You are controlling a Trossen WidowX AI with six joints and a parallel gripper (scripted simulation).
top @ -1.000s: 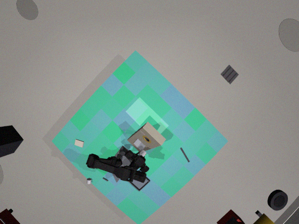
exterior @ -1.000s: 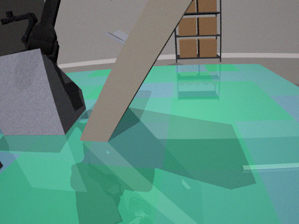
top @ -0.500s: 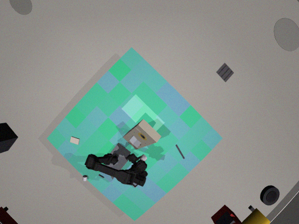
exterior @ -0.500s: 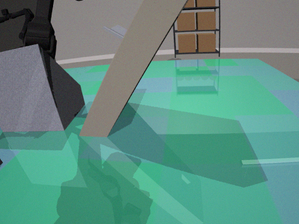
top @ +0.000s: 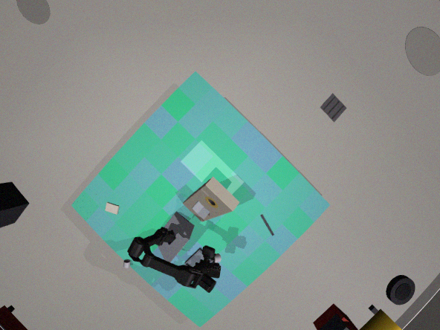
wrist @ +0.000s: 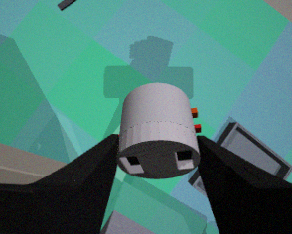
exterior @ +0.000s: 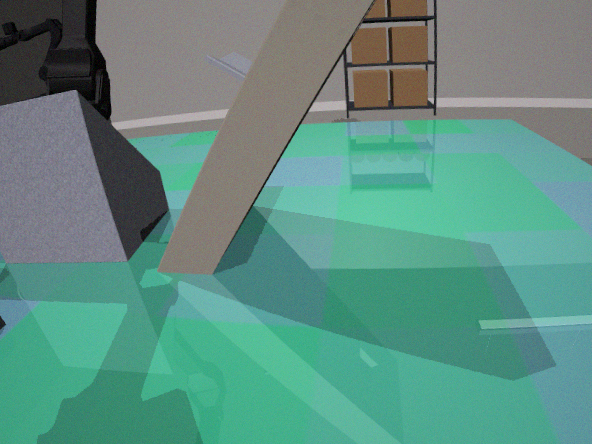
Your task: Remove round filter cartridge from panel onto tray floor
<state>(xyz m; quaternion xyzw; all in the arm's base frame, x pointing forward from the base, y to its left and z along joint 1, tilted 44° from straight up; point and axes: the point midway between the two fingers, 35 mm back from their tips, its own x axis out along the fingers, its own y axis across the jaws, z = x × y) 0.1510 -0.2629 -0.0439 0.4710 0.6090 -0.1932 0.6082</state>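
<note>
Right now the dark-rimmed tray is 200 mm behind my gripper tip, 50 mm to the right of it and 260 mm below it. From my gripper tip the other things lie so: small beige box 360 mm behind, 650 mm to the left, 260 mm below; then round grey filter cartridge right at my gripper tip.
</note>
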